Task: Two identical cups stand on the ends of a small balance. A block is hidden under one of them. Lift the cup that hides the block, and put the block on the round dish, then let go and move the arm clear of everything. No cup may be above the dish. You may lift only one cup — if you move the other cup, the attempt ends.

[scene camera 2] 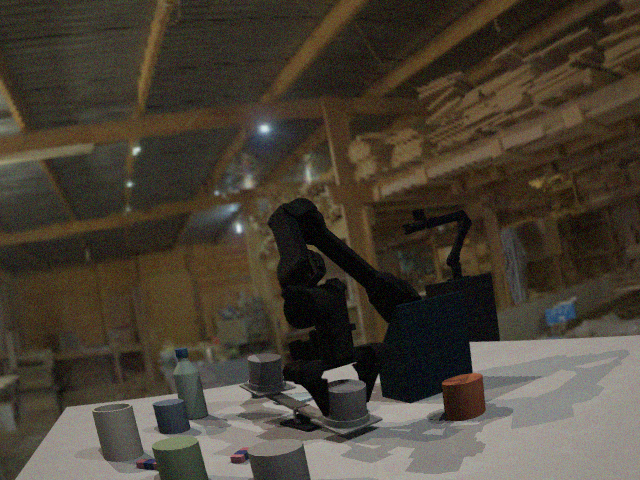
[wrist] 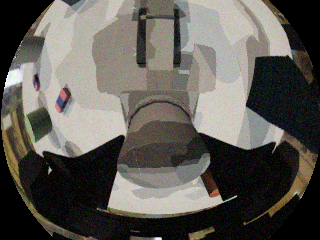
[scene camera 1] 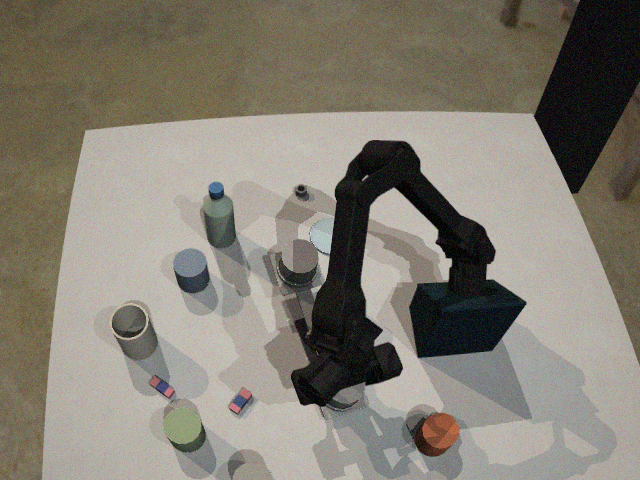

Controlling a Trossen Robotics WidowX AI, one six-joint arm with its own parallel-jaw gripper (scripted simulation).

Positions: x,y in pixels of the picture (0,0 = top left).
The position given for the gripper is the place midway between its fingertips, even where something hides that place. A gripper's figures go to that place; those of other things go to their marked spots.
Scene:
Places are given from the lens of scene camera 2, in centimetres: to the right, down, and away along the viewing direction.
gripper (scene camera 2: pixel 347 409): 4, 28, 77
bottle (scene camera 2: pixel 187 380): -30, 32, 102
orange cylinder (scene camera 2: pixel 463 395): 23, 25, 70
The marked spots on the bottle and the orange cylinder are 62 cm apart.

